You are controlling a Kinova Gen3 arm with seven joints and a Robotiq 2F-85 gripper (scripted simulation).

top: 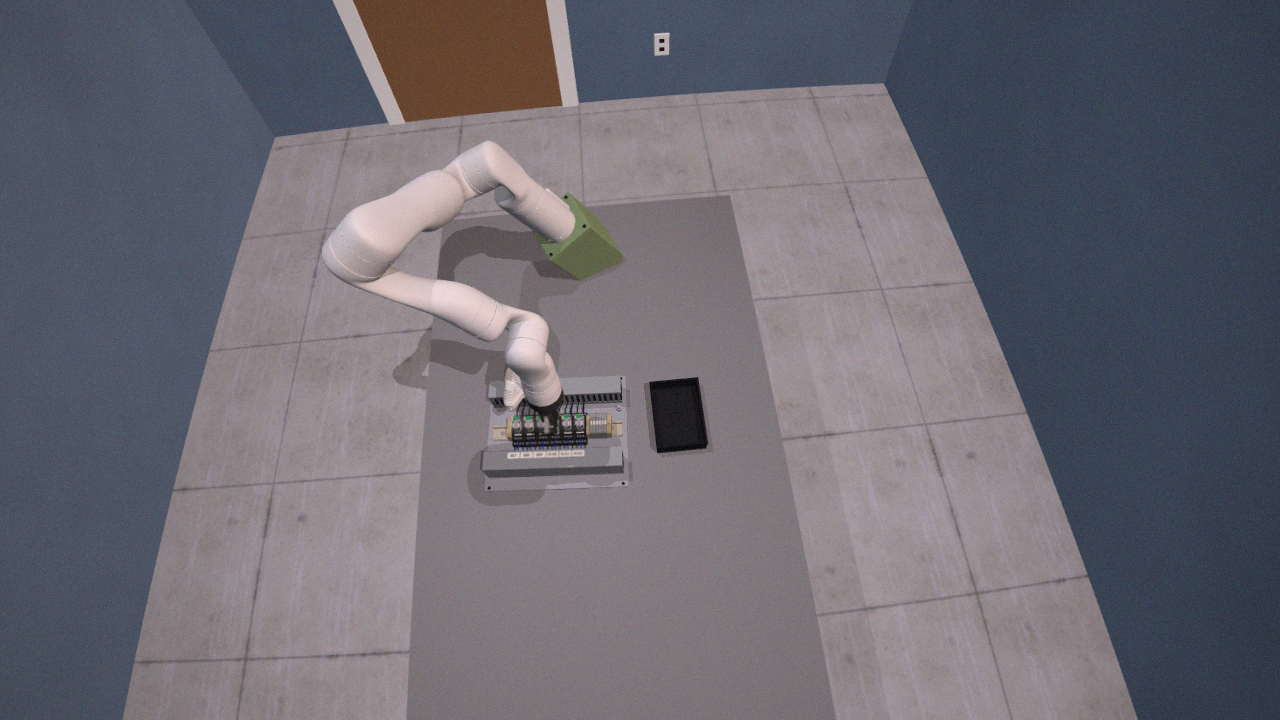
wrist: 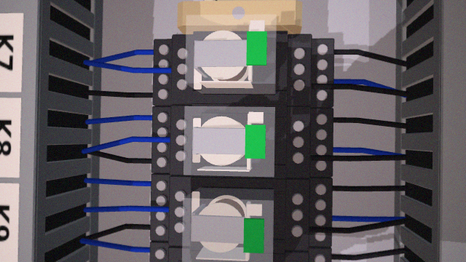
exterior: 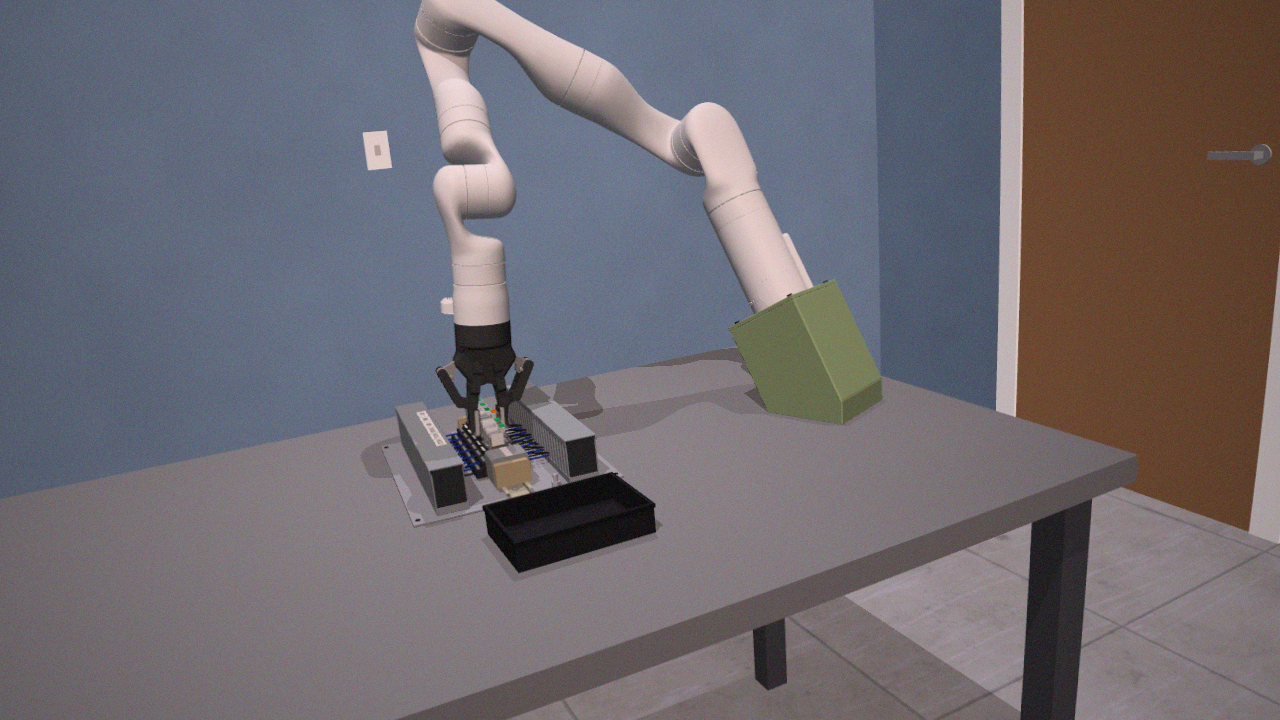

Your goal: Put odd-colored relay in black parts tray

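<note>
Right now my hand is 1 cm above the relay. Round my hand: black parts tray: 28 cm to the left, 4 cm below, 1 cm behind; relay panel: 3 cm below.
</note>
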